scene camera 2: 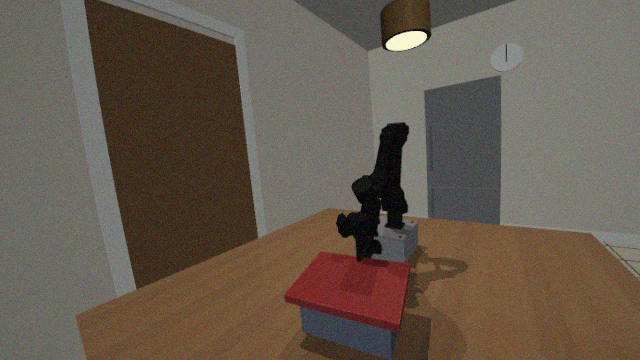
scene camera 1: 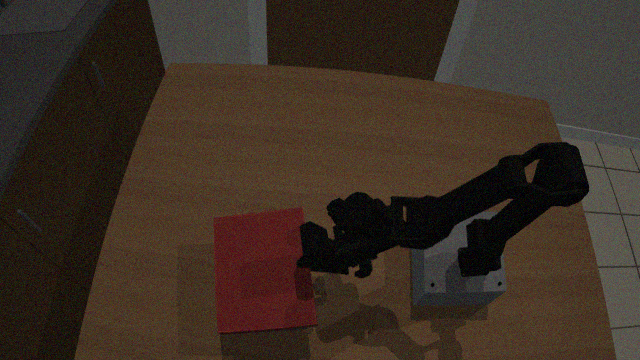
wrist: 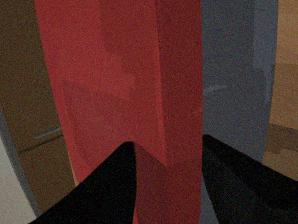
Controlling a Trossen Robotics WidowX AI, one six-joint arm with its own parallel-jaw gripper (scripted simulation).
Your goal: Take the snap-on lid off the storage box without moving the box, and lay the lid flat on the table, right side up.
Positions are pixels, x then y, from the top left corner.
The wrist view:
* my gripper: 166,147
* red lid: 115,78
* blue-grey storage box: 239,51
